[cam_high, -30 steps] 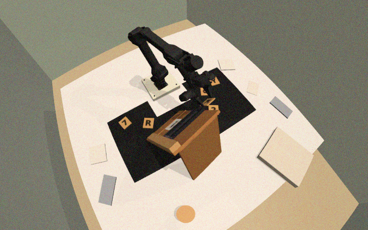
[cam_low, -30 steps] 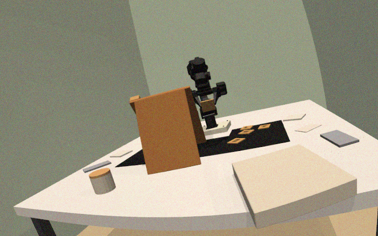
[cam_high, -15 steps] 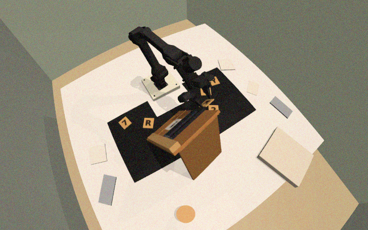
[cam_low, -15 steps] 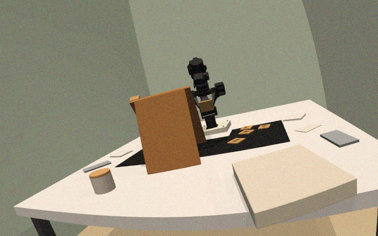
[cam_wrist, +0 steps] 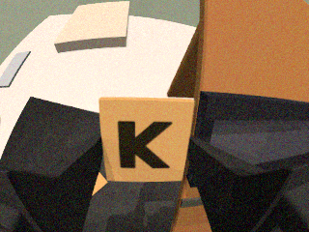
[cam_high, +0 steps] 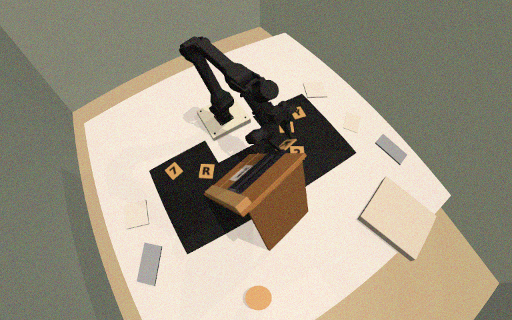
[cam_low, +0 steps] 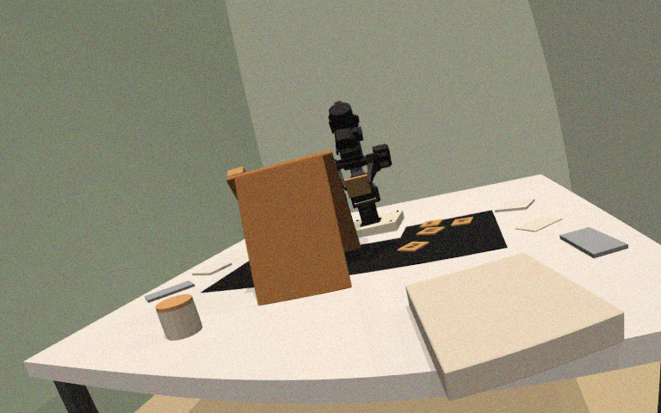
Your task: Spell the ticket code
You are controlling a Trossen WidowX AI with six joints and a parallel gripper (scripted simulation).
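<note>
Now: the white ticket 150 mm to the right of my gripper tip, 80 mm below it and 40 mm behind it. From my gripper tip the other things lie so: letter tile 170 mm below, 90 mm to the left, 20 mm behind; black mat 180 mm below, 130 mm behind, 60 mm to the right; k tile right at my gripper tip.
</note>
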